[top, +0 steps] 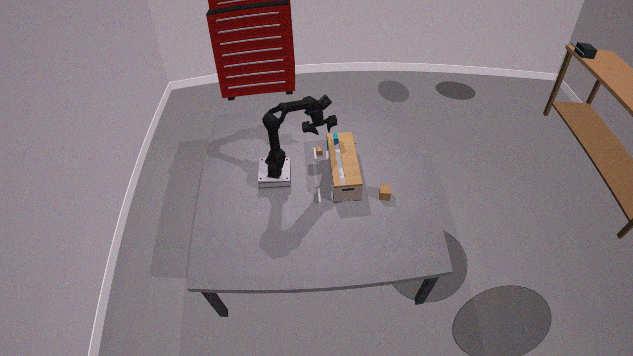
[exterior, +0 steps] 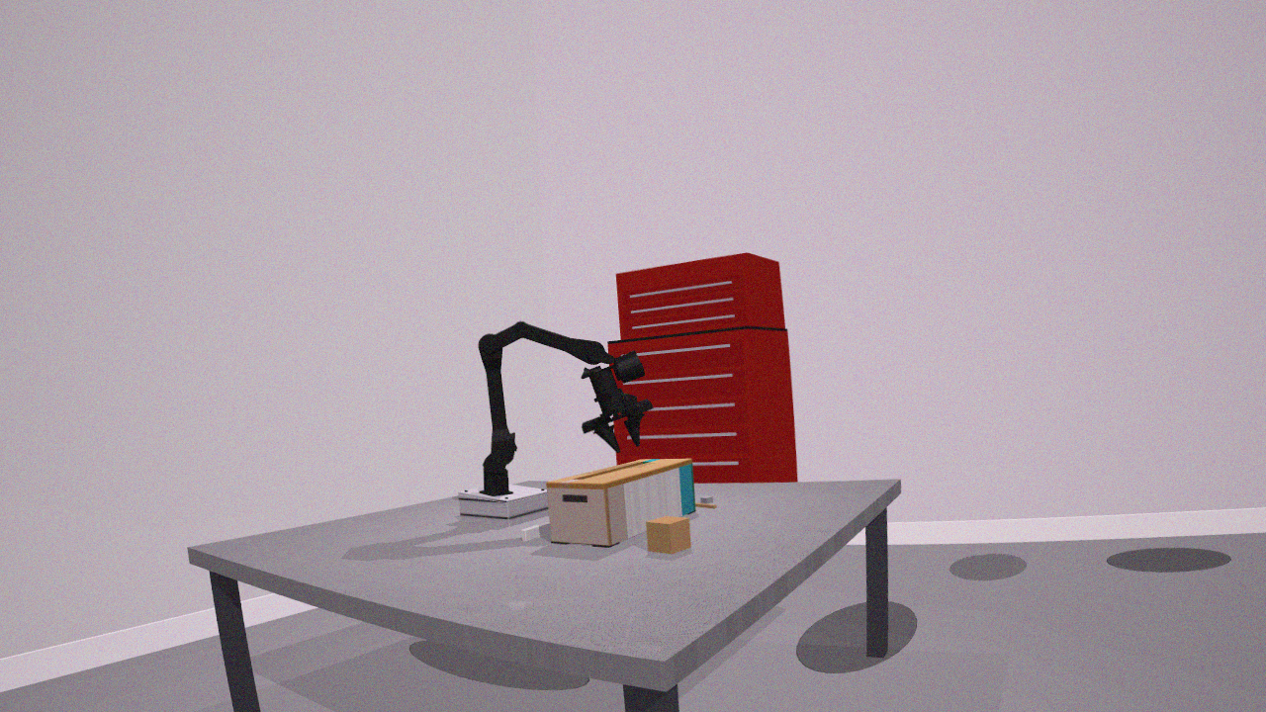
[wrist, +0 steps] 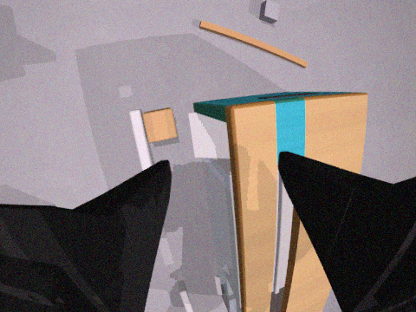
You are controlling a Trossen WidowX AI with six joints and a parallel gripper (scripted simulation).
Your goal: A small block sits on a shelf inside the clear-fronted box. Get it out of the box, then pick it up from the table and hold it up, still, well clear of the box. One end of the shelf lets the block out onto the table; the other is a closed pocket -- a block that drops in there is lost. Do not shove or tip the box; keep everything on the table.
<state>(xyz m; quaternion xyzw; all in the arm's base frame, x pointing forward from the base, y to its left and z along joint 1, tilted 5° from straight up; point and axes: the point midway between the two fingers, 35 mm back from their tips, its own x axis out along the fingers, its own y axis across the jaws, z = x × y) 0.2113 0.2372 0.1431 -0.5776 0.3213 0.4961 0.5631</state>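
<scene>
Right now the tan block is 140 mm below my gripper tip and 30 mm behind it. Also, from my gripper tip: long tan-topped box (150 mm to the right, 100 mm below, 90 mm ahead); thin tan stick (150 mm below, 120 mm to the left, 90 mm ahead).
</scene>
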